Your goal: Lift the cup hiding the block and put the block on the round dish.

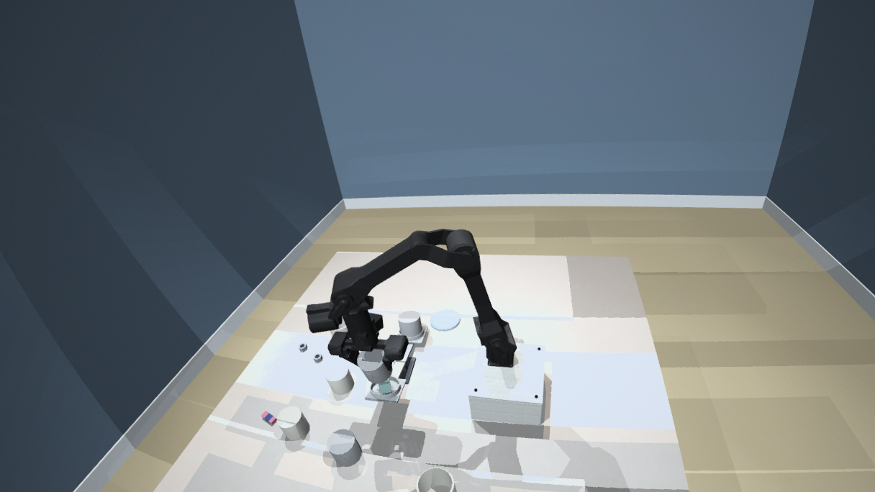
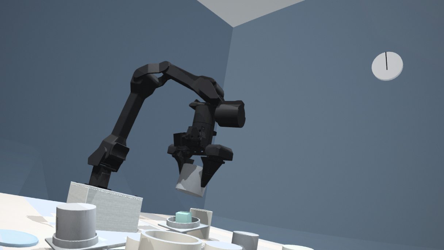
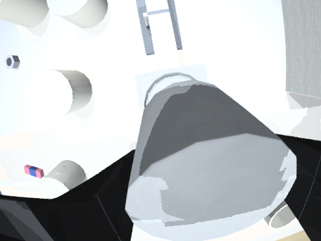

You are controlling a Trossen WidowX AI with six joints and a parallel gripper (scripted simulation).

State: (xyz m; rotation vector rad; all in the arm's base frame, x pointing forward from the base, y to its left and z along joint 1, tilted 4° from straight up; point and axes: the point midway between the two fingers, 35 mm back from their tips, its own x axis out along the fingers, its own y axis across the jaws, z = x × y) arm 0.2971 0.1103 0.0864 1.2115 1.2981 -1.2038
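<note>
The teal block is 1 cm to the right of my gripper tip and 8 cm below it. The rest, counted from my gripper tip: balance: 1 cm ahead, 14 cm to the right, 13 cm below; then red-and-blue piece: 35 cm ahead, 11 cm to the left, 16 cm below; then pale blue round dish: 8 cm behind, 36 cm to the right, 17 cm below.
</note>
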